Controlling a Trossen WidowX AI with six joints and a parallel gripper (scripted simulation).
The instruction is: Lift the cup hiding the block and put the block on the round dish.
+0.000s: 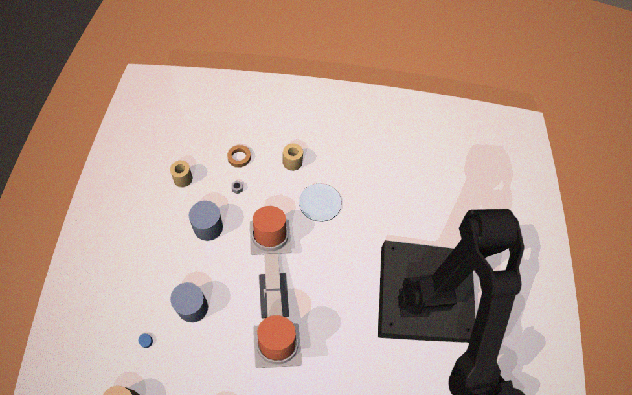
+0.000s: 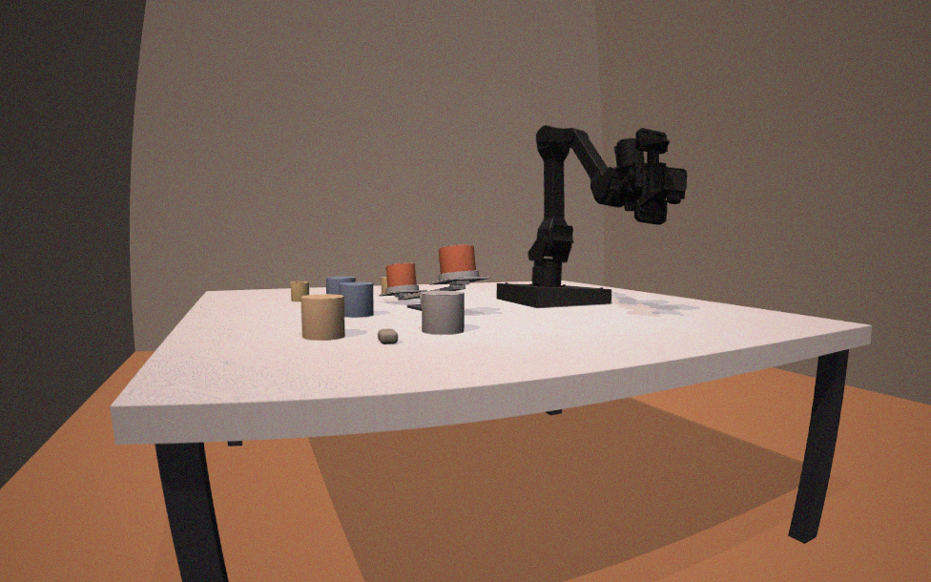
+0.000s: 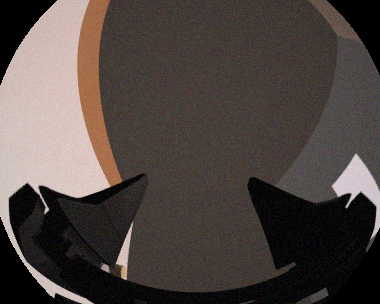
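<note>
Now: gripper tip 28 cm short of the green block, 59 cm to the left of it and 26 cm above it. From my gripper tip the other things lie so: balance 27 cm ahead, 46 cm to the right, 27 cm below; then blue disc 54 cm ahead, 34 cm to the right, 29 cm below; then balance beam 26 cm ahead, 46 cm to the right, 26 cm below.
</note>
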